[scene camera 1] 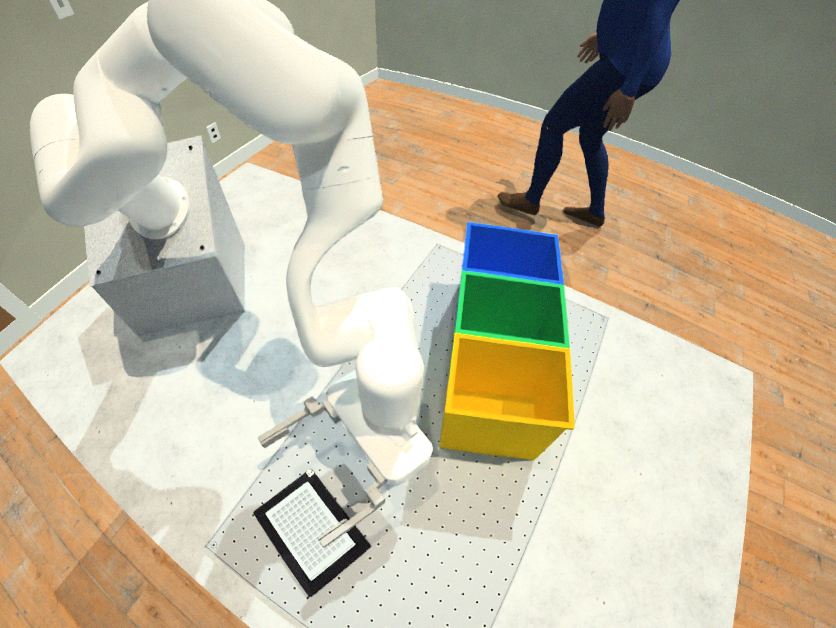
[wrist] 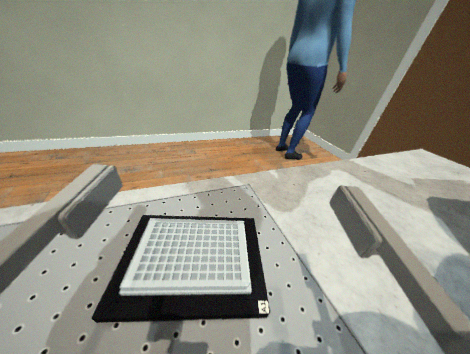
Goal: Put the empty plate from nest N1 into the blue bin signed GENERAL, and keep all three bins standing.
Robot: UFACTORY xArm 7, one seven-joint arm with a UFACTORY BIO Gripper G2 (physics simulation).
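Where they show: hand, tool point: [scene camera 1: 302, 482] [wrist: 228, 208]; arm's base, link origin: [scene camera 1: 159, 208].
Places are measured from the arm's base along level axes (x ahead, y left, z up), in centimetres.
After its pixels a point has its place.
A white gridded plate [scene camera 1: 290, 523] @(x 54.8, y -24.0, z -20.5 cm) [wrist: 190, 255] @(x 58.0, y -22.0, z -20.6 cm) lies flat in a black nest [scene camera 1: 336, 565] @(x 64.3, y -24.5, z -21.9 cm) [wrist: 210, 311] @(x 56.6, y -16.8, z -21.9 cm), whose corner label reads A1 in the wrist view. My gripper [scene camera 1: 293, 491] @(x 55.6, y -18.0, z -9.4 cm) [wrist: 225, 200] @(x 55.6, y -18.0, z -9.4 cm) is open and empty, fingers wide apart. It hangs above the board, and in the scene view one finger overlaps the plate; the plate shows lower and left of centre between the fingers in the wrist view. The blue bin [scene camera 1: 513, 253] @(x 59.0, y 39.2, z -11.1 cm) stands upright at the far end of the row, beside the green bin [scene camera 1: 513, 309] @(x 65.0, y 27.7, z -13.0 cm) and the yellow bin [scene camera 1: 500, 432] @(x 74.1, y 4.5, z -11.3 cm), both upright. No sign is visible on the blue bin.
The perforated board [scene camera 1: 446, 561] @(x 77.8, y -14.2, z -23.1 cm) [wrist: 65, 260] @(x 71.6, y -26.1, z -23.1 cm) carries the nest and bins. My wrist is left of the yellow bin in the scene view. The grey pedestal [scene camera 1: 182, 300] @(x 7.0, y -7.5, z -16.4 cm) stands at left. A person in blue [scene camera 1: 574, 101] [wrist: 306, 85] shows behind the blue bin in the scene view.
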